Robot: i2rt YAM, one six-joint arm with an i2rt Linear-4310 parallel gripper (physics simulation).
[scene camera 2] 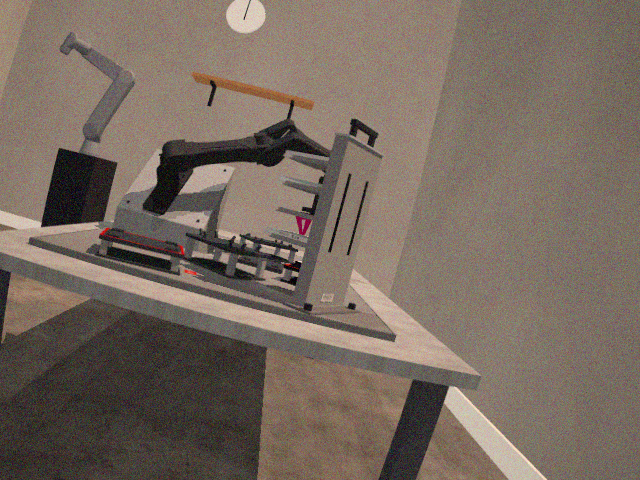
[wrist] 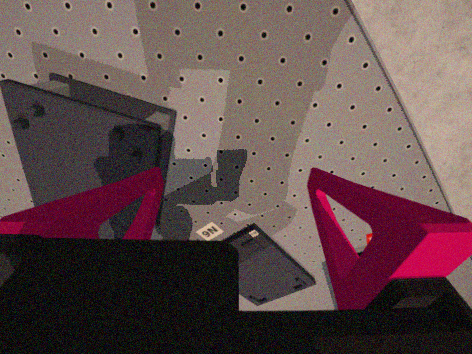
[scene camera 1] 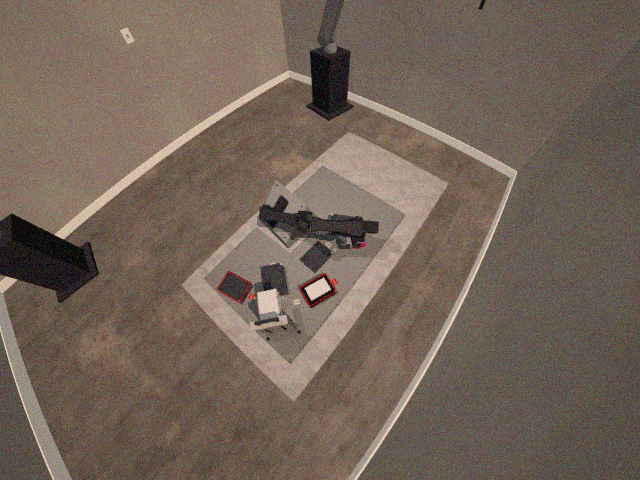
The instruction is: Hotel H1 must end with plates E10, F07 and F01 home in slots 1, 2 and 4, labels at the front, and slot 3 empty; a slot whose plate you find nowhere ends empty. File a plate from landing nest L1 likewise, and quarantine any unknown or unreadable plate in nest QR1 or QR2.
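Places are measured from the arm's base along level axes (x left, y back, z up), in centimetres.
Pixels of known places: gripper, fingertip midpoint: (wrist: 235,175) (scene camera 1: 355,240); arm's base, origin of the base link: (scene camera 2: 168,188) (scene camera 1: 277,212).
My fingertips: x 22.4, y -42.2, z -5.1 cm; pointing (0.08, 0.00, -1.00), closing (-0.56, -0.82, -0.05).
Ahead of a thing's pixels: the offset from my fingertips to its middle. "*": to the spot under its first point.
My gripper (scene camera 1: 357,245) (scene camera 2: 303,225) (wrist: 235,175) is open with nothing between its magenta fingers, above the pegboard mat. Hotel H1 {dx -59.2, dy -5.5, dz +9.3 cm} (scene camera 1: 268,323) (scene camera 2: 341,222) stands upright; its pale shelves {* dx -61.1, dy +0.5, dz +13.1 cm} (scene camera 2: 299,184) stick out toward the arm, and its side panel hides part of the slots. A pale rectangle {* dx -56.6, dy -1.3, dz +19.5 cm} (scene camera 1: 268,302) shows at the hotel; whether it is a plate or shelf I cannot tell. A white plate {dx -33.6, dy -5.6, dz -4.2 cm} (scene camera 1: 317,289) lies in one red-rimmed nest {* dx -41.4, dy -10.1, dz -4.9 cm} (scene camera 1: 312,305). The other red-rimmed nest {dx -67.6, dy +26.5, dz -6.6 cm} (scene camera 1: 234,286) (scene camera 2: 142,242) shows a dark top without a white plate. Plate labels are unreadable.
A dark nest {dx -20.5, dy +10.5, dz -8.0 cm} (scene camera 1: 315,256) (wrist: 272,272) lies near a label {* dx -10.0, dy +11.7, dz -8.8 cm} (wrist: 209,231) reading N6. Another dark nest {dx -48.0, dy +14.5, dz -5.1 cm} (scene camera 1: 273,277) stands beside the hotel. A large dark raised platform {dx +4.6, dy +14.2, dz -5.9 cm} (wrist: 70,140) is at the wrist view's left. The mat edge {* dx -6.8, dy -13.7, dz -8.9 cm} (wrist: 400,112) runs along the right.
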